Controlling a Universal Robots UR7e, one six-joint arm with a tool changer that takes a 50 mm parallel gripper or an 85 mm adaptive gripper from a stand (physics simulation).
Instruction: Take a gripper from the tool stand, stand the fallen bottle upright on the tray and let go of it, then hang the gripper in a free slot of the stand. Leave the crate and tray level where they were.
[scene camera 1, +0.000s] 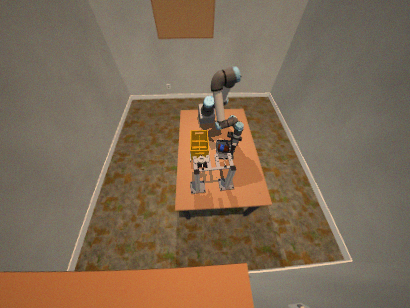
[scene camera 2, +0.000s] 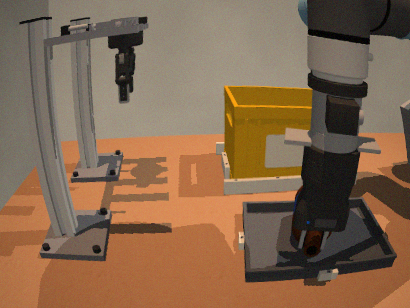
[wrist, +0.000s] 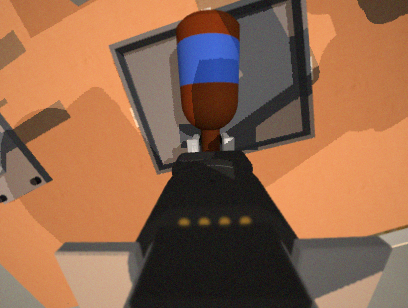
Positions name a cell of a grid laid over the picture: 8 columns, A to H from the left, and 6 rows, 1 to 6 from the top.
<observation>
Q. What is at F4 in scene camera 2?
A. A pale locating strip.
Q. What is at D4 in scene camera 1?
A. A tool stand.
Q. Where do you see a dark grey tray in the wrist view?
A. At F3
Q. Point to a tool stand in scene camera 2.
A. B5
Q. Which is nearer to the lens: the yellow crate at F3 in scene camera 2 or the dark grey tray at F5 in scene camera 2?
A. The dark grey tray.
</observation>
